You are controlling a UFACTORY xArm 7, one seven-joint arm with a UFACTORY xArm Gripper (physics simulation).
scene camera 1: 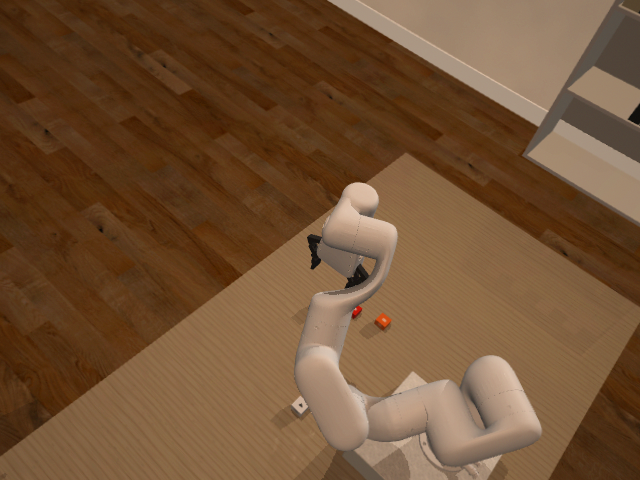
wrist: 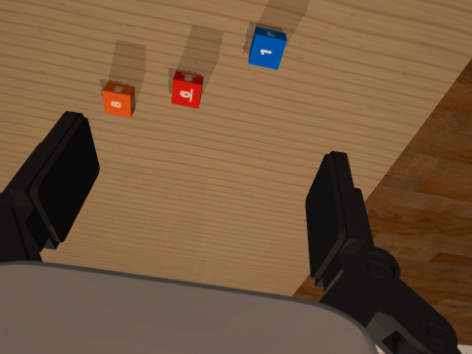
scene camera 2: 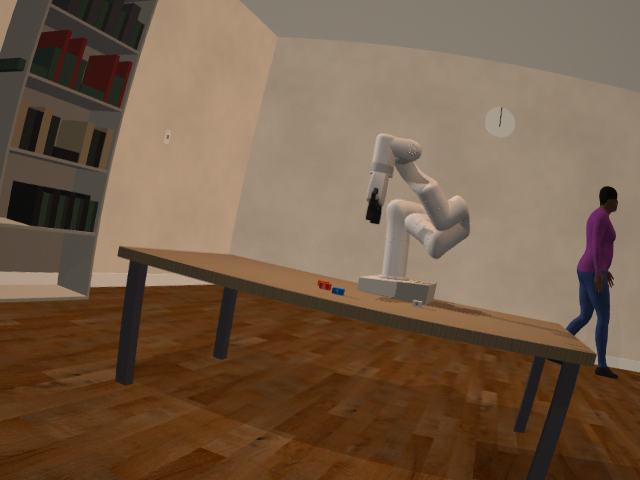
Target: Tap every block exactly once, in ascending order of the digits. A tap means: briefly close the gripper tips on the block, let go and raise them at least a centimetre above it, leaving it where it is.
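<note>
My gripper (scene camera 1: 330,276) (scene camera 2: 373,219) (wrist: 205,158) is open and empty, high above the table. A blue block (scene camera 2: 338,291) (wrist: 267,48) shows a white 1; in scene camera 1 it does not show. A red block (scene camera 1: 356,311) (scene camera 2: 325,286) (wrist: 187,90) shows an underlined sideways digit, 6 or 9. An orange block (scene camera 1: 383,320) (scene camera 2: 320,282) (wrist: 119,100) shows an 8. These three lie beyond the fingertips in the wrist view. A white block (scene camera 1: 299,406) (scene camera 2: 417,303) lies apart, partly behind the arm in scene camera 1, its digit unreadable; it does not show in the wrist view.
The blocks rest on a wooden table (scene camera 1: 217,351) (scene camera 2: 248,273) (wrist: 225,210). The robot base (scene camera 2: 382,285) stands on it, near the white block. In scene camera 1 the arm passes over the block area. A person (scene camera 2: 599,242) and a bookshelf (scene camera 2: 74,260) are away from the table.
</note>
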